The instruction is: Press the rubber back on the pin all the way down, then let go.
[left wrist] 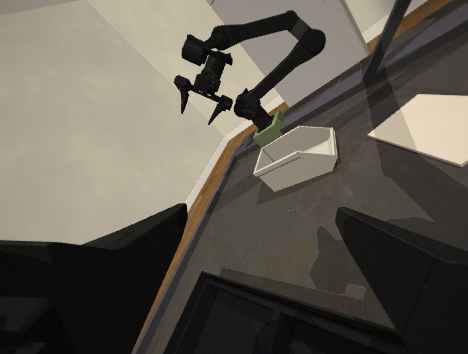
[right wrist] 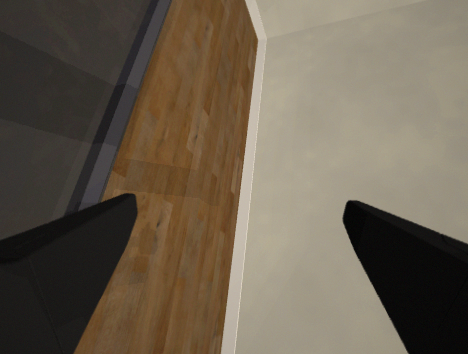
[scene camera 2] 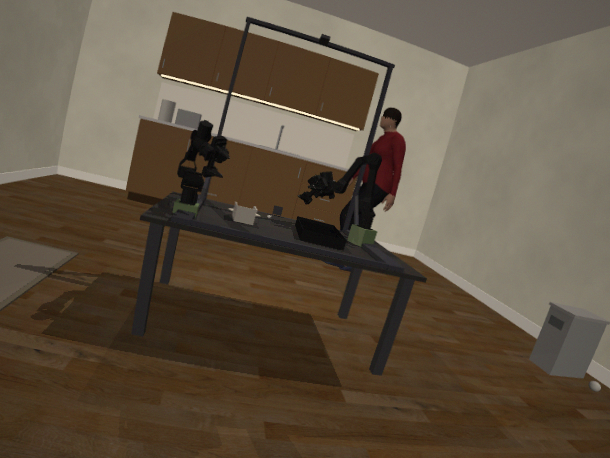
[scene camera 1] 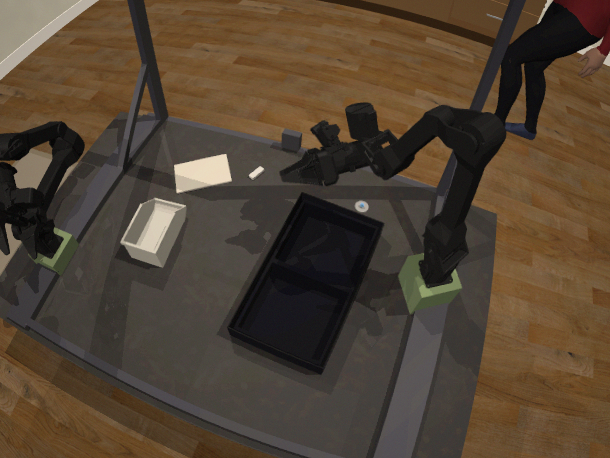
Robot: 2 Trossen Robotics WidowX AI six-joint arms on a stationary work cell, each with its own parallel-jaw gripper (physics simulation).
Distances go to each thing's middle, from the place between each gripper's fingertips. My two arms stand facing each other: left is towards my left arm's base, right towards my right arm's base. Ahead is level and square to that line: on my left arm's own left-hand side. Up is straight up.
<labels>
The black two-compartment tray [scene camera 1: 295, 307] is 130 mm ahead of my left hand, 80 mm to the left of it and 170 mm below it. The rest, counted from my left hand: white box [scene camera 1: 150, 236]: 50 mm ahead, 300 mm to the right, 160 mm below.
I see the white box 22 cm behind my right hand, 19 cm to the left of it and 20 cm below it. Round my right hand: black two-compartment tray (14 cm behind, 57 cm to the left, 22 cm below).
</labels>
